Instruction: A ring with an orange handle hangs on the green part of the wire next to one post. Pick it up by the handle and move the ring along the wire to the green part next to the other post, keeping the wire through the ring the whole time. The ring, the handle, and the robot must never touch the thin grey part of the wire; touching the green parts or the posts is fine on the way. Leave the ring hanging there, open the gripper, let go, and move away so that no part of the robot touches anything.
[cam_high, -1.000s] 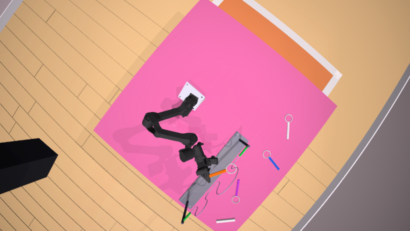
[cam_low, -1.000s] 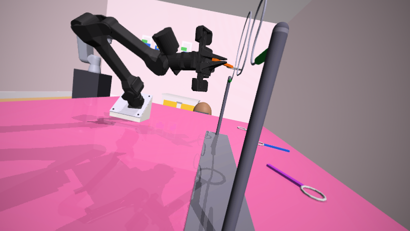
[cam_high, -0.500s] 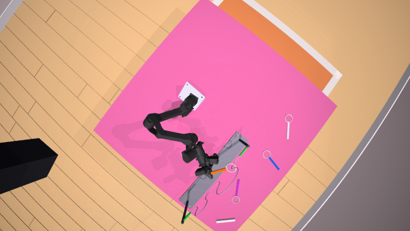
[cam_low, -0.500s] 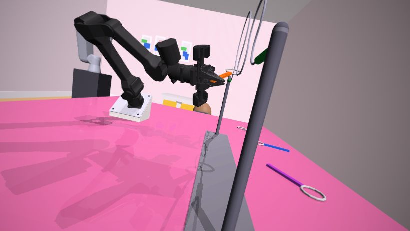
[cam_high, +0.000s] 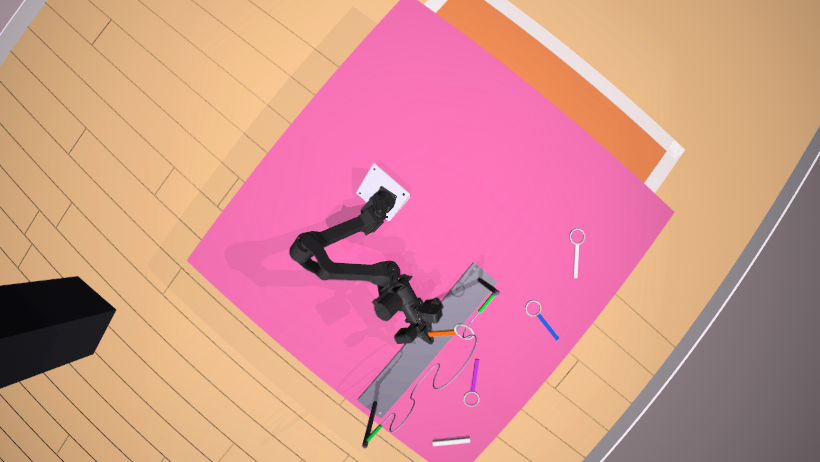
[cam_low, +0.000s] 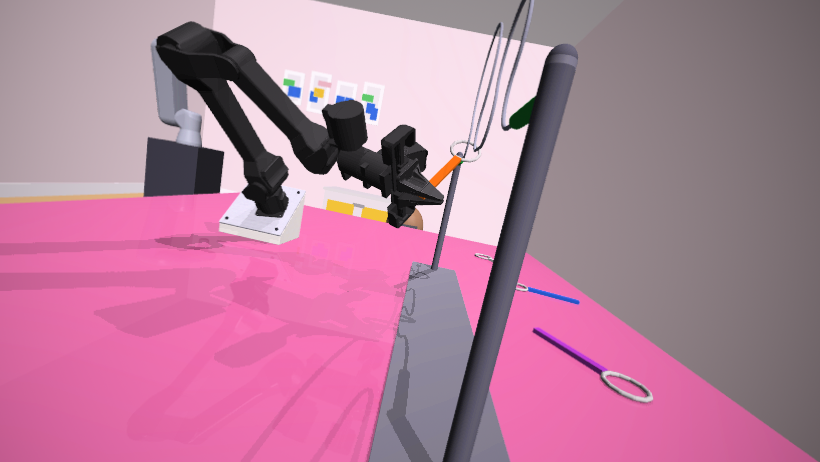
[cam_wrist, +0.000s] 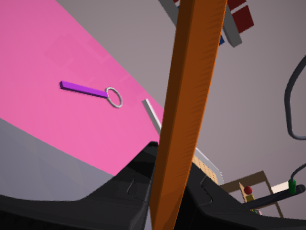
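Now: gripper tip 10 mm short of the orange-handled ring, 70 mm to the right of it and 70 mm below it. From my gripper tip the other things lie so: purple-handled ring 250 mm ahead, 100 mm to the right, 190 mm below; then white bar 310 mm ahead, 310 mm to the right, 180 mm below.
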